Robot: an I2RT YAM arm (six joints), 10 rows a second.
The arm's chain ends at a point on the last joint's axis. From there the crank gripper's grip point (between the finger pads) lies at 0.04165 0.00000 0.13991 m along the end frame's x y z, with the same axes.
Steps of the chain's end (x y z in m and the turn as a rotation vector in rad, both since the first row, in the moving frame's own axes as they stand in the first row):
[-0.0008 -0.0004 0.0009 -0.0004 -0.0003 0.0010]
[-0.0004 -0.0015 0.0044 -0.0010 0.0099 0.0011]
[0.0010 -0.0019 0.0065 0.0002 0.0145 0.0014]
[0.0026 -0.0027 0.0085 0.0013 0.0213 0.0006]
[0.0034 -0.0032 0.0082 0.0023 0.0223 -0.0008]
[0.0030 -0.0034 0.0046 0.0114 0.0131 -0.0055]
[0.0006 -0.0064 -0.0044 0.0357 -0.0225 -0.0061]
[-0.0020 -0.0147 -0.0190 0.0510 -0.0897 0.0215]
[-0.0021 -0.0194 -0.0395 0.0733 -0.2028 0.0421]
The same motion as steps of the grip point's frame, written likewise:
[-0.0008 -0.0003 0.0009 -0.0004 -0.0003 0.0010]
[0.0010 -0.0013 0.0040 -0.0010 0.0099 0.0011]
[0.0030 -0.0019 0.0059 0.0002 0.0145 0.0014]
[0.0056 -0.0029 0.0076 0.0013 0.0213 0.0006]
[0.0065 -0.0036 0.0072 0.0023 0.0223 -0.0008]
[0.0048 -0.0052 0.0040 0.0114 0.0131 -0.0055]
[-0.0026 -0.0117 -0.0036 0.0357 -0.0225 -0.0061]
[-0.0146 -0.0212 -0.0160 0.0510 -0.0897 0.0215]
[-0.0309 -0.0287 -0.0343 0.0733 -0.2028 0.0421]

